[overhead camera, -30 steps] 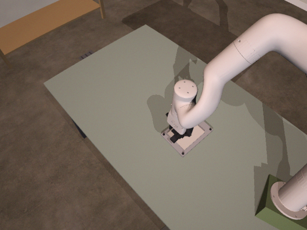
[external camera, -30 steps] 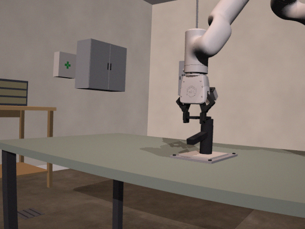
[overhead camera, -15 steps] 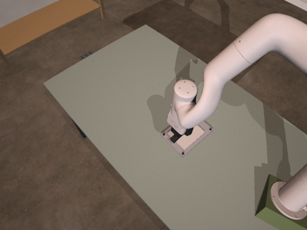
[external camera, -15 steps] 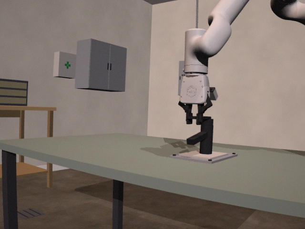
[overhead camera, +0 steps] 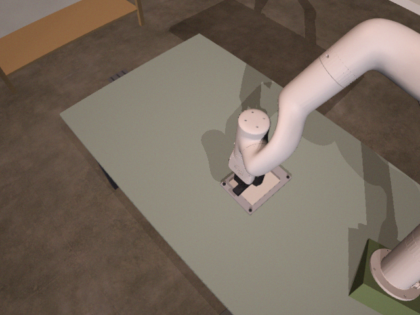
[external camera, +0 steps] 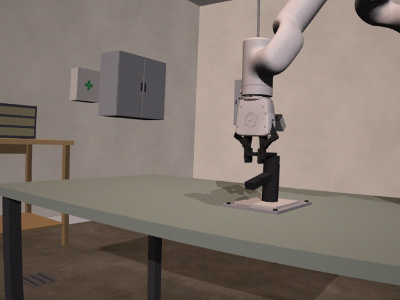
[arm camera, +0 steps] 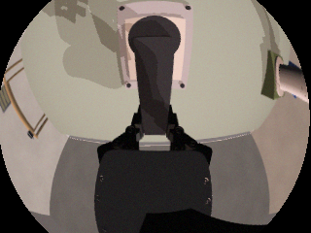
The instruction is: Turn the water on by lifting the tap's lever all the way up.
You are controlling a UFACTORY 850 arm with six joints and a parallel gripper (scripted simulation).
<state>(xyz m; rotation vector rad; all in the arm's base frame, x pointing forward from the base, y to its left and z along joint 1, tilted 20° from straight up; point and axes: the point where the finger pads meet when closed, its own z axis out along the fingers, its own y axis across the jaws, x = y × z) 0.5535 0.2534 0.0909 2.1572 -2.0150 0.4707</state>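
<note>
My hand is 70 mm to the left of the lever. From my hand the other things lie so: plate (140 mm below, 100 mm to the right).
</note>
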